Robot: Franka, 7 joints.
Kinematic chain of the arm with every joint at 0, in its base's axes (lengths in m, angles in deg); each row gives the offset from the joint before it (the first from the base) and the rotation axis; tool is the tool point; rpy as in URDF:
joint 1: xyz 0 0 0.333 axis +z
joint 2: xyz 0 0 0 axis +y
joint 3: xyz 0 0 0.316 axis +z
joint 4: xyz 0.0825 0 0 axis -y
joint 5: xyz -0.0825 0 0.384 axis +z
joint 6: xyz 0 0 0 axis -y
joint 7: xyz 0.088 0 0 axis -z
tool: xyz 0 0 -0.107 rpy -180 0 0
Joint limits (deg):
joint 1: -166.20..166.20
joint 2: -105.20..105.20
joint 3: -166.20..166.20
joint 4: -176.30..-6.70
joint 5: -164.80..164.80
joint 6: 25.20..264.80
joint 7: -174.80..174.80
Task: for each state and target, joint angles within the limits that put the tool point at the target. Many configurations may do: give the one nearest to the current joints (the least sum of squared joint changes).
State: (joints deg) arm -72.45 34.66 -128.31 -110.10 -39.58 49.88 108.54
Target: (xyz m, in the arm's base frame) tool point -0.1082 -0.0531 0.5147
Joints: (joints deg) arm -48.41 75.06 -131.92 -152.21 -28.20 25.20 108.54
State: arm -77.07 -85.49 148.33 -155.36 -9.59 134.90 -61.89
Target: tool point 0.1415 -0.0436 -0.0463
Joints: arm -78.83 -83.74 160.79 -152.06 -9.30 136.60 -61.89
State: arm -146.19 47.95 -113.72 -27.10 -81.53 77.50 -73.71
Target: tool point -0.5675 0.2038 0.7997
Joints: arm -164.90 61.64 -98.69 -46.19 -74.63 75.13 -73.71
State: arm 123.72 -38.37 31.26 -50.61 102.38 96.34 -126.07
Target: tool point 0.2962 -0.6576 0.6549
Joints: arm 135.89 -72.81 42.33 -36.55 101.37 75.67 -126.07
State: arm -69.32 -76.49 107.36 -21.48 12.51 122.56 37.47
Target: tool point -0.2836 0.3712 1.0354
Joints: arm -42.43 -31.33 104.74 -6.70 11.99 129.56 37.47
